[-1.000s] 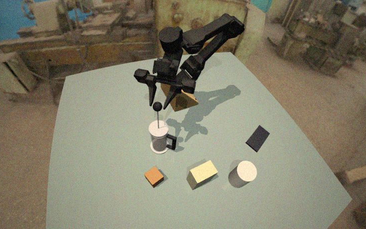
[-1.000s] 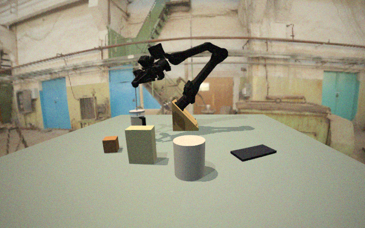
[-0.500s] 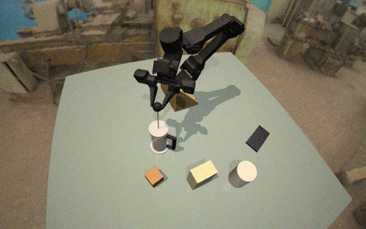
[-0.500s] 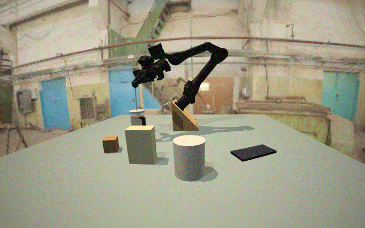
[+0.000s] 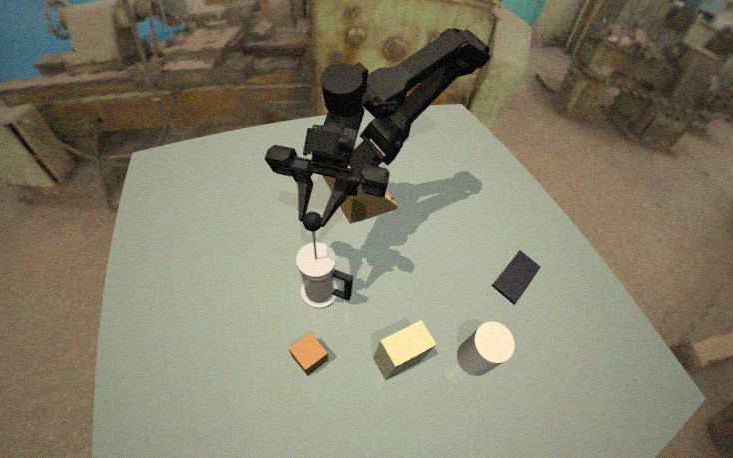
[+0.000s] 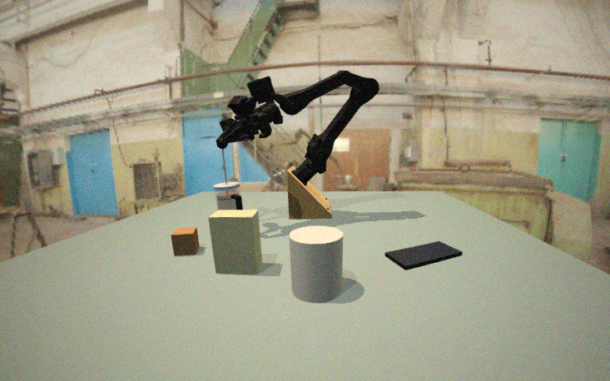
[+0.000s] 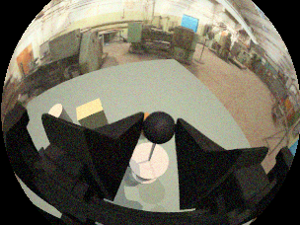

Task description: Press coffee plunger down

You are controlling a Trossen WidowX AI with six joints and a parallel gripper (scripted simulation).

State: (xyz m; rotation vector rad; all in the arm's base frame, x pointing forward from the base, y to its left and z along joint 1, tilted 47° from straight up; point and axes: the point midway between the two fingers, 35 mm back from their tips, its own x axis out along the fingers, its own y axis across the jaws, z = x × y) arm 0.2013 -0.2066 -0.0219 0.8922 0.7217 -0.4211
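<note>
My gripper tip is now 130 mm above the coffee press and 20 mm to the right of it. Round my gripper tip: yellow block 190 mm below, 180 mm ahead, 90 mm to the left; then dark flat slab 460 mm to the left, 240 mm below, 140 mm ahead.
</note>
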